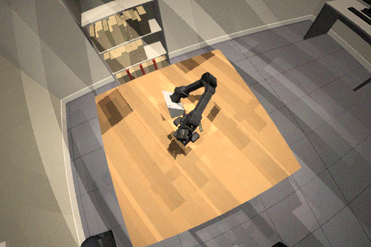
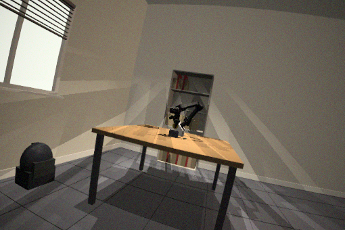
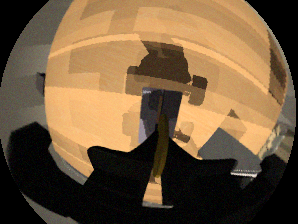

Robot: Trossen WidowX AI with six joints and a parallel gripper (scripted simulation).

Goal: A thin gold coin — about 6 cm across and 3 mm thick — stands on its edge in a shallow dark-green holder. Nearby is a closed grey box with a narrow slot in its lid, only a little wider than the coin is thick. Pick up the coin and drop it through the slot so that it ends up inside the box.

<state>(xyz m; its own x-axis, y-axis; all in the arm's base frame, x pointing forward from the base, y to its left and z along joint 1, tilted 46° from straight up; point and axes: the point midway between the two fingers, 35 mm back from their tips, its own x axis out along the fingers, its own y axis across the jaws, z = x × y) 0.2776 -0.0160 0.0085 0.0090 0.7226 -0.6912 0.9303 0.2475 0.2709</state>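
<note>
Right now the gold coin is 2 cm above my gripper tip.
</note>
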